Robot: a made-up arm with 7 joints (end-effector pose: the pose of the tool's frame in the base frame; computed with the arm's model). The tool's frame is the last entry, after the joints.
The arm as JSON. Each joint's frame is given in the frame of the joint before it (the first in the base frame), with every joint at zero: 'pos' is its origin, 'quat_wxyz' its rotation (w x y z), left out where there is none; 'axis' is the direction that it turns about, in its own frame. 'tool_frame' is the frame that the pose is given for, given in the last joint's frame.
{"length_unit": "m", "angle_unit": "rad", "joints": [
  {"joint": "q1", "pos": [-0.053, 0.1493, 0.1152], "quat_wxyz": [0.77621, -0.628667, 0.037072, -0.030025], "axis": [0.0, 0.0, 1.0]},
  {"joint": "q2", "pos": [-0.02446, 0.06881, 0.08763], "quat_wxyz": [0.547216, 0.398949, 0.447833, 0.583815], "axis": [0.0, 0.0, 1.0]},
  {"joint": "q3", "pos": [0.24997, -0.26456, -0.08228], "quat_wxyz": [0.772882, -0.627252, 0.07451, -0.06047], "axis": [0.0, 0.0, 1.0]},
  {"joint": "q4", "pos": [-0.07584, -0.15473, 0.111], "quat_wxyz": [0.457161, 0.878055, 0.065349, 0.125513], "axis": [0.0, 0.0, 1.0]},
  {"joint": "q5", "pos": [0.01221, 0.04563, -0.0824], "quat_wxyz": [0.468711, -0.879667, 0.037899, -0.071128], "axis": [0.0, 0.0, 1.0]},
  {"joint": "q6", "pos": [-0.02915, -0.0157, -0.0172], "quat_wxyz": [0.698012, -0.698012, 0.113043, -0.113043], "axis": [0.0, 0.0, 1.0]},
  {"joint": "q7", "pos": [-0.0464, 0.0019, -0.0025], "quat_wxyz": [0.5, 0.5, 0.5, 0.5], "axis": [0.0, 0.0, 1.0]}
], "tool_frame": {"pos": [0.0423, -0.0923, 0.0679], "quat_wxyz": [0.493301, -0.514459, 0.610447, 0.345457]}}
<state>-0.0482 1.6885 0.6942 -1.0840 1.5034 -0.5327 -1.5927</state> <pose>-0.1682 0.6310 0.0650 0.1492 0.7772 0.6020 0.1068</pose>
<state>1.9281 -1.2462 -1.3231 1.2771 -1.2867 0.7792 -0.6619</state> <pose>0.0266 -0.0562 0.2188 0.4395 0.3146 -0.8286 -0.1455</pose>
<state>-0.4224 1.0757 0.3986 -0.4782 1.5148 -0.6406 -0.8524</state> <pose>0.0441 0.5606 -0.1777 0.6504 0.7088 0.2674 -0.0555</pose>
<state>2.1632 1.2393 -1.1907 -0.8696 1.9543 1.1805 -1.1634</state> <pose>-0.1548 0.3271 0.4744 0.1579 -0.6774 -0.6628 0.2771</pose>
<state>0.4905 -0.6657 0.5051 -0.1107 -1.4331 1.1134 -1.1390</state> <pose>0.0376 0.1271 -0.1564 0.4678 -0.2688 -0.1660 0.8254</pose>
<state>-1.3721 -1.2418 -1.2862 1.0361 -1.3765 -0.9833 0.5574</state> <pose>-0.1374 0.0945 -0.0347 0.3330 -0.3905 0.1731 -0.8407</pose>
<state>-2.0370 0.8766 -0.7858 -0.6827 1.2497 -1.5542 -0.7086</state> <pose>0.2347 0.2600 0.3064 0.0783 -0.6826 0.7070 -0.1675</pose>
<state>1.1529 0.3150 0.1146 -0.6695 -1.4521 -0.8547 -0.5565</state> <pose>-0.2197 0.3365 0.0026 0.4584 0.7788 -0.4268 -0.0337</pose>
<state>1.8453 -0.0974 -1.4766 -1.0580 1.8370 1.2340 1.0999</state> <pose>-0.1798 0.0750 0.1699 0.4280 -0.2879 0.2104 0.8305</pose>
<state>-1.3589 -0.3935 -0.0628 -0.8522 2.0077 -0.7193 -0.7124</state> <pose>0.1962 -0.0437 0.0173 0.7133 0.0949 -0.4561 -0.5236</pose>
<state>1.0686 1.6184 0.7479 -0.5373 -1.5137 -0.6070 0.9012</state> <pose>-0.2192 0.6146 0.0668 0.4450 0.2575 0.1608 -0.8425</pose>
